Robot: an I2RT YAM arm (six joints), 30 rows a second.
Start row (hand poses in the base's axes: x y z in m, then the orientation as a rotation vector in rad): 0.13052, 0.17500, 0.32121, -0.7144, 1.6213, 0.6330
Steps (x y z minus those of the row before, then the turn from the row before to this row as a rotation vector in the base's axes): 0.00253, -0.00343, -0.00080, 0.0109, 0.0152, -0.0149; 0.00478, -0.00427, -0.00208, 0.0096, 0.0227, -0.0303; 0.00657, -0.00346, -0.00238, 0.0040, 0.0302, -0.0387; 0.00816, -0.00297, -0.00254, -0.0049, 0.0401, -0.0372; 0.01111, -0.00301, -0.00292, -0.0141, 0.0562, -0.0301; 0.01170, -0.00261, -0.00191, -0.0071, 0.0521, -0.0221; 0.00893, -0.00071, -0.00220, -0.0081, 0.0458, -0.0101
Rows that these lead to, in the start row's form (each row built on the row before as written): 0.13305, 0.17157, 0.32041, -0.6904, 1.6346, 0.6374; 0.13783, 0.16730, 0.31833, -0.6524, 1.6589, 0.6329; 0.14440, 0.16384, 0.31595, -0.6091, 1.6939, 0.6208; 0.15256, 0.16087, 0.31341, -0.5707, 1.7408, 0.6060; 0.16367, 0.15786, 0.31049, -0.5409, 1.8046, 0.5940; 0.17537, 0.15525, 0.30858, -0.5138, 1.8602, 0.5916; 0.18430, 0.15454, 0.30638, -0.4996, 1.9081, 0.5937
